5 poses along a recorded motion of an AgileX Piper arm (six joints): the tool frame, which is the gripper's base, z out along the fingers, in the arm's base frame.
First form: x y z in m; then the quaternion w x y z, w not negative.
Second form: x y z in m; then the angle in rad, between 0 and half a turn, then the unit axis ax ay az. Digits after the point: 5 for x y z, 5 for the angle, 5 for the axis.
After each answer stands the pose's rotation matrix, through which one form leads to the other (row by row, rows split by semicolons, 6 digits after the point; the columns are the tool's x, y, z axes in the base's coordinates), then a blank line. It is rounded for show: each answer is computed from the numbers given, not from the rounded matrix.
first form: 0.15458 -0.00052 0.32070 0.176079 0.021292 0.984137 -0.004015
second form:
0.15458 -0.00052 0.32070 2.78759 0.02163 0.99976 -0.00408
-0.937086 0.043322 0.346401; 0.040495 0.999061 -0.015401; -0.346743 -0.000404 -0.937960

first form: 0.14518 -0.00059 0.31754 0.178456 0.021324 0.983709 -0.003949
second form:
0.14518 -0.00059 0.31754 2.78276 0.02167 0.99976 -0.00401
-0.935398 0.043363 0.350929; 0.040544 0.999059 -0.015380; -0.351266 -0.000159 -0.936276

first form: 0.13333 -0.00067 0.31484 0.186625 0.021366 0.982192 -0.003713
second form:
0.13333 -0.00067 0.31484 2.76614 0.02175 0.99976 -0.00378
-0.929429 0.043357 0.366444; 0.040585 0.999059 -0.015269; -0.366762 0.000681 -0.930315

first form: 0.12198 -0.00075 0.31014 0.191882 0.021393 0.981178 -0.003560
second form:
0.12198 -0.00075 0.31014 2.75543 0.02180 0.99976 -0.00363
-0.925447 0.043347 0.376389; 0.040615 0.999059 -0.015196; -0.376693 0.001224 -0.926337

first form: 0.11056 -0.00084 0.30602 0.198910 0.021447 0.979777 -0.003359
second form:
0.11056 -0.00084 0.30602 2.74110 0.02188 0.99975 -0.00343
-0.919950 0.043363 0.389631; 0.040690 0.999057 -0.015114; -0.389919 0.001950 -0.920847

